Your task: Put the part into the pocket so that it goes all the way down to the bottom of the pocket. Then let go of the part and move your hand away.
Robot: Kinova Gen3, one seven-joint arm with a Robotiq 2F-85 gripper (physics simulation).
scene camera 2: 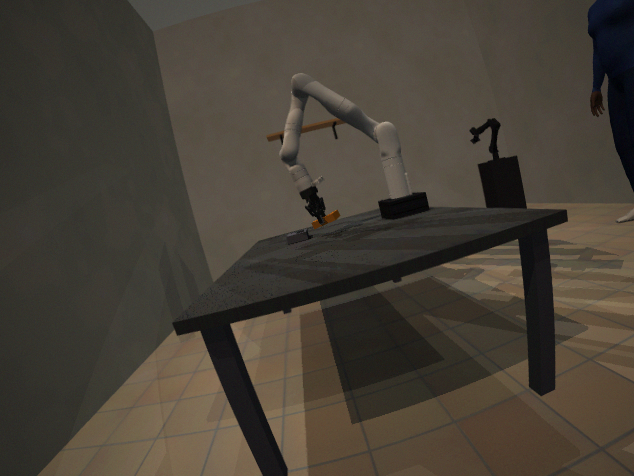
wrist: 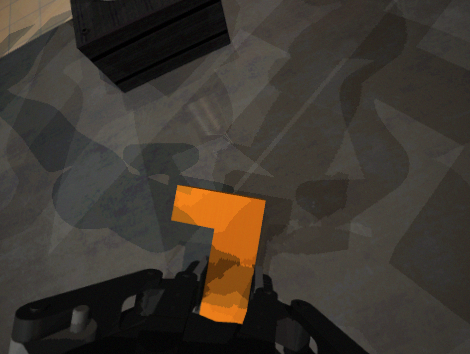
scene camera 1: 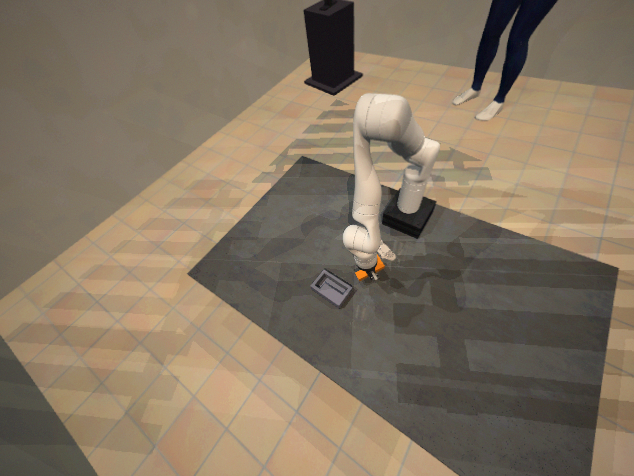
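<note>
The part is an orange L-shaped block. My gripper is shut on its long arm, and the short arm points left in the wrist view. The part is tilted and held a little above the table in scene camera 2. The pocket is a recess in a grey block, which sits on the table left of the gripper in scene camera 1. The gripper and part are beside the block, not over it. The pocket does not show in the wrist view.
The dark table carries the robot's black base behind the gripper. A black pedestal and a standing person are off the table. A wooden shelf is on the wall.
</note>
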